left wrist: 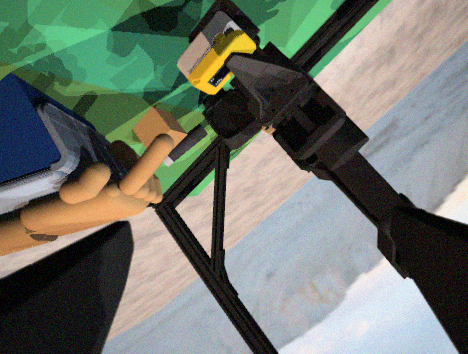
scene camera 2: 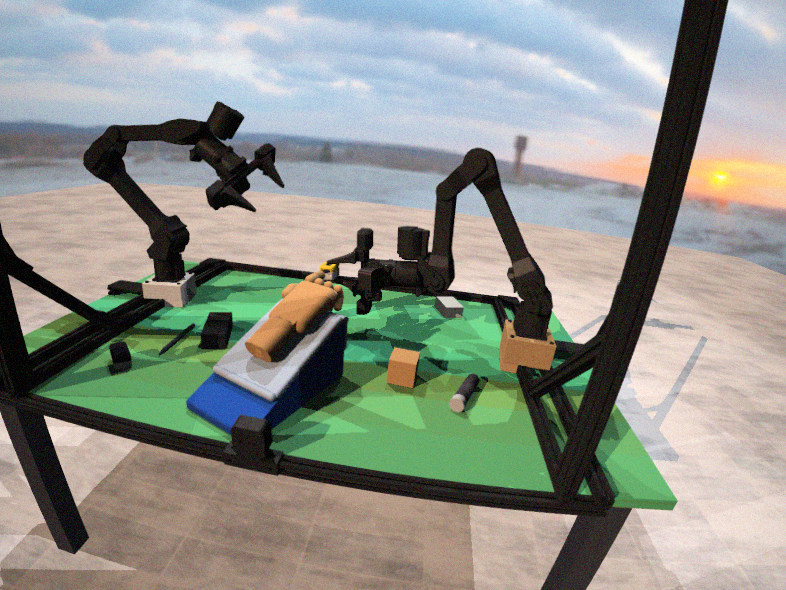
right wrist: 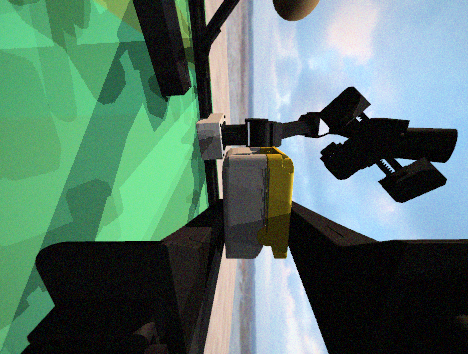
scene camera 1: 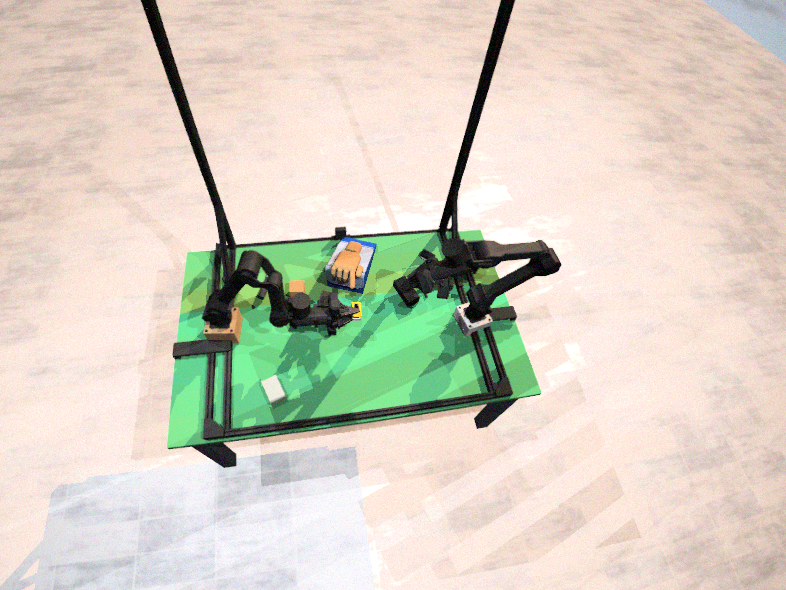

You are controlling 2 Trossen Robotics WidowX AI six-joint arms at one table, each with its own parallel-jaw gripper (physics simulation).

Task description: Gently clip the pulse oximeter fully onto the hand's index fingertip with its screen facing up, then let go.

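Places are measured from the left arm's base along level axes (x ahead, y left, z up), in centimetres.
Pixels of known places: left gripper, fingertip midpoint: (left wrist: 262, 227) (scene camera 2: 269, 198) (right wrist: 374, 146) (scene camera 1: 404, 281); right gripper, fingertip midpoint: (left wrist: 215, 44) (scene camera 2: 327, 269) (right wrist: 253, 205) (scene camera 1: 359, 312); left arm's base, origin of the base link: (scene camera 2: 169, 277) (right wrist: 223, 135) (scene camera 1: 474, 313); right arm's base, origin of the base link: (scene camera 2: 529, 332) (scene camera 1: 220, 320).
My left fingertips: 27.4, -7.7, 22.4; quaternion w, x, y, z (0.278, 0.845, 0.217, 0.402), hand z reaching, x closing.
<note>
For each thing: its top centre in the pictures, then the offset to it from my left fingertips, as dx, dy, dz. "*": a spot on its surface instead.
- grey pulse oximeter, middle of its top: (right wrist: 287, 201) (left wrist: 228, 69) (scene camera 2: 330, 262) (scene camera 1: 356, 308) +14.0, -3.0, -12.9
- blue wedge support, surface spot: (scene camera 2: 222, 401) * -0.7, -37.7, -25.4
- orange block, middle of its top: (left wrist: 168, 143) (scene camera 2: 405, 355) (scene camera 1: 296, 286) +29.0, -24.7, -23.3
- dark cylinder, middle of its top: (scene camera 2: 466, 385) (left wrist: 188, 150) (scene camera 1: 264, 284) +39.6, -30.7, -25.6
- white block, middle of its top: (scene camera 2: 449, 301) (scene camera 1: 273, 388) +46.2, +9.4, -25.3
- black box, middle of its top: (right wrist: 179, 49) (scene camera 2: 217, 322) (scene camera 1: 406, 288) -9.2, -11.5, -24.8
- pen, middle of its top: (scene camera 2: 176, 336) -17.2, -14.2, -27.4
The yellow and grey pulse oximeter (scene camera 1: 356, 310) (scene camera 2: 328, 271) (left wrist: 204, 75) (right wrist: 245, 200) is held between the fingertips of my right gripper (right wrist: 253, 205), which is shut on it. Its yellow side faces up, and its small dark screen shows in the left wrist view, partly behind a finger. The tan hand (scene camera 1: 347, 259) (scene camera 2: 298, 311) (left wrist: 85, 215) lies palm-down on a sloped support. Its extended index finger (left wrist: 150, 162) is apart from the oximeter, with a small gap in scene camera 1. My left gripper (scene camera 2: 267, 196) is open and empty, raised above the table.
The blue wedge support (scene camera 2: 222, 401) carries a pale pad under the hand. An orange block (scene camera 1: 296, 287) (scene camera 2: 403, 367), a dark cylinder (scene camera 2: 464, 392), a white block (scene camera 1: 273, 389) (scene camera 2: 449, 306), a black box (scene camera 2: 216, 330) and a pen (scene camera 2: 177, 339) lie on the green table.
</note>
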